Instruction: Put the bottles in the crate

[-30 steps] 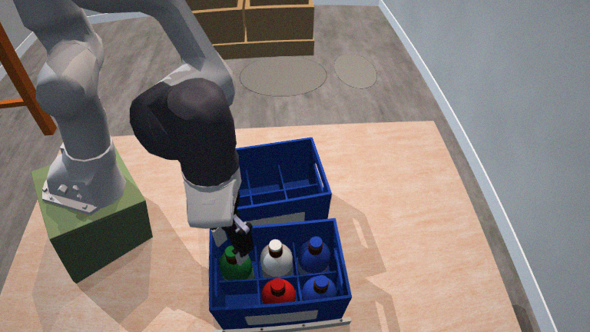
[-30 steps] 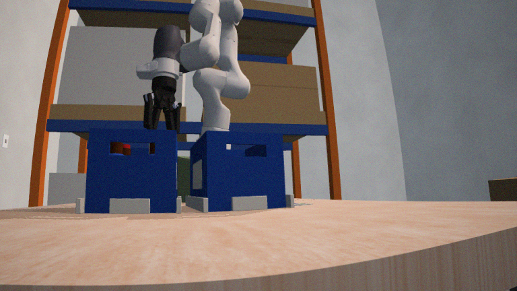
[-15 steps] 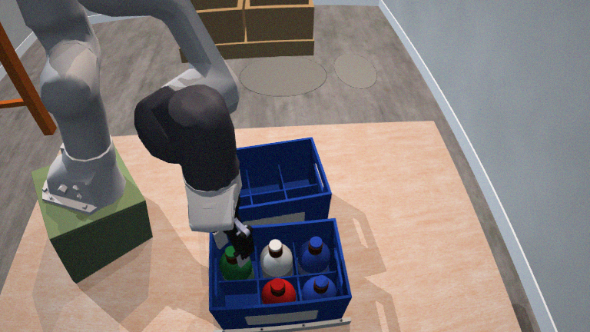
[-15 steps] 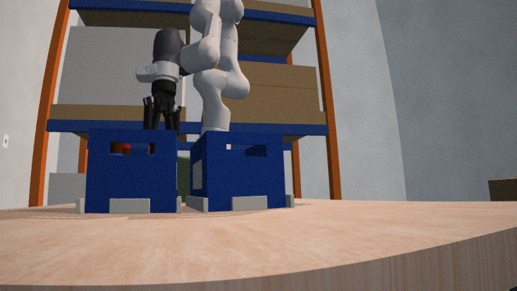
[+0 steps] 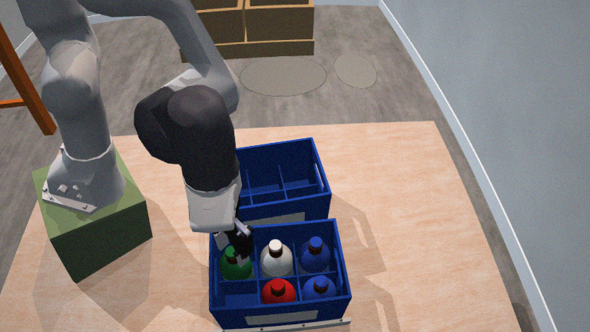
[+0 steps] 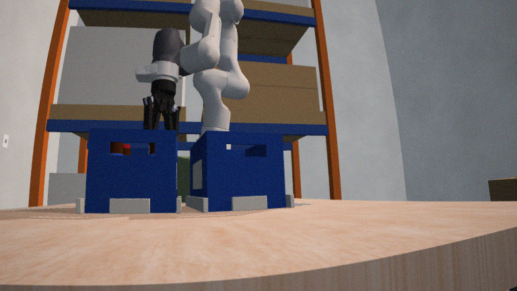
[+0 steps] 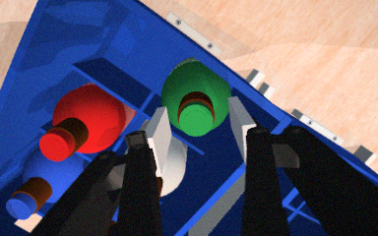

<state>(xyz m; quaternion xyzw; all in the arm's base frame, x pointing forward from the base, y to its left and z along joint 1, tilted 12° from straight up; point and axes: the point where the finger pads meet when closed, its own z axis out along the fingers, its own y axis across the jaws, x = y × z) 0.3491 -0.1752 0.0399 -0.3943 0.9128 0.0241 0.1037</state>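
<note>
Now: hand 8 cm above the green-labelled bottle and 1 cm to the left of it. The rest, counted from my hand: red bottle (9 cm ahead, 8 cm to the right, 8 cm below); blue bottle (18 cm ahead, 8 cm below, 1 cm to the left); white bottle (9 cm ahead, 8 cm below, 1 cm to the left).
</note>
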